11 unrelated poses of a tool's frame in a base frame.
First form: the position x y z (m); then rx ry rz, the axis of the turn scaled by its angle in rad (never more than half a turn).
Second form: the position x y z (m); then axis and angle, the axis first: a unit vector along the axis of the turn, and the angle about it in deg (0 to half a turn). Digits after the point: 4 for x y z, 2 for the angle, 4 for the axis.
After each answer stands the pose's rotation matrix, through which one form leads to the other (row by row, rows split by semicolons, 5 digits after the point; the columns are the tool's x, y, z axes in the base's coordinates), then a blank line. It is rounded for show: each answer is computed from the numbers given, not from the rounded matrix.
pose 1, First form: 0.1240, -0.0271, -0.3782, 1.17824, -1.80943, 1.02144
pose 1, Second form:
0.1240, -0.0271, -0.3782, 0.4933, -0.7575, 0.4276, 136.86
-0.30882 -0.93871 -0.15314; -0.35390 0.26286 -0.89759; 0.88283 -0.22300 -0.41339

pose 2, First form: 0.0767, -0.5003, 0.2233, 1.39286, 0.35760, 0.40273
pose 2, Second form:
0.0767, -0.5003, 0.2233, 0.9327, 0.2395, 0.2697, 85.56
0.87999 -0.06281 0.47082; 0.47494 0.13026 -0.87032; -0.00667 0.98949 0.14446

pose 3, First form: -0.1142, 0.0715, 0.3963, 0.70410, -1.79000, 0.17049
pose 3, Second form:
-0.1142, 0.0715, 0.3963, 0.3646, -0.9270, 0.0883, 110.64
-0.17269 -0.53975 -0.82392; -0.37451 0.80964 -0.45191; 0.91100 0.23053 -0.34196

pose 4, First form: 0.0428, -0.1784, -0.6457, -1.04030, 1.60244, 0.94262
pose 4, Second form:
0.0428, -0.1784, -0.6457, -0.4883, 0.7522, 0.4425, 122.06
-0.16581 -0.93725 0.30670; -0.18731 0.33527 0.92331; -0.96821 0.09565 -0.23114

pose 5, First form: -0.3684, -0.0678, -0.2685, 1.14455, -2.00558, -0.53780
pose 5, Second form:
-0.3684, -0.0678, -0.2685, 0.4827, -0.8459, -0.2268, 135.85
-0.31726 -0.54331 -0.77728; -0.85931 0.51141 -0.00673; 0.40116 0.66579 -0.62912

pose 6, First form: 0.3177, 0.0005, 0.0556, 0.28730, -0.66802, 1.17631
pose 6, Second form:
0.3177, 0.0005, 0.0556, 0.2077, -0.4830, 0.8506, 79.24
0.22186 -0.91724 -0.33084; 0.75402 0.37652 -0.53823; 0.61825 -0.13005 0.77515

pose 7, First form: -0.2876, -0.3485, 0.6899, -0.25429, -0.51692, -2.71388
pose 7, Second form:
-0.2876, -0.3485, 0.6899, -0.0917, -0.1863, -0.9782, 158.96
-0.91708 0.38423 0.10644; -0.31820 -0.86620 0.38528; 0.24024 0.31946 0.91664

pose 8, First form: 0.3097, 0.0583, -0.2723, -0.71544, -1.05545, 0.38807
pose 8, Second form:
0.3097, 0.0583, -0.2723, -0.5368, -0.7919, 0.2912, 76.37
0.45594 0.04191 -0.88902; 0.60783 0.71499 0.34544; 0.65012 -0.69787 0.30052

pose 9, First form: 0.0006, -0.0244, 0.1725, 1.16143, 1.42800, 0.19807
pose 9, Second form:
0.0006, -0.0244, 0.1725, 0.6274, 0.7713, 0.1070, 106.07
0.22569 0.51507 0.82690; 0.72069 0.48285 -0.49746; -0.65550 0.70821 -0.26223

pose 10, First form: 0.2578, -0.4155, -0.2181, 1.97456, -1.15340, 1.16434
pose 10, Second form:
0.2578, -0.4155, -0.2181, 0.7695, -0.4495, 0.4537, 147.03
0.24989 -0.88296 0.39742; -0.38907 -0.46741 -0.79382; 0.88667 0.04374 -0.46033

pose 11, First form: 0.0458, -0.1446, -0.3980, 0.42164, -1.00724, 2.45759
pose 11, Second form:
0.0458, -0.1446, -0.3980, 0.1568, -0.3745, 0.9139, 154.08
-0.85273 -0.51096 0.10845; 0.28788 -0.63297 -0.71866; 0.43586 -0.58161 0.68685

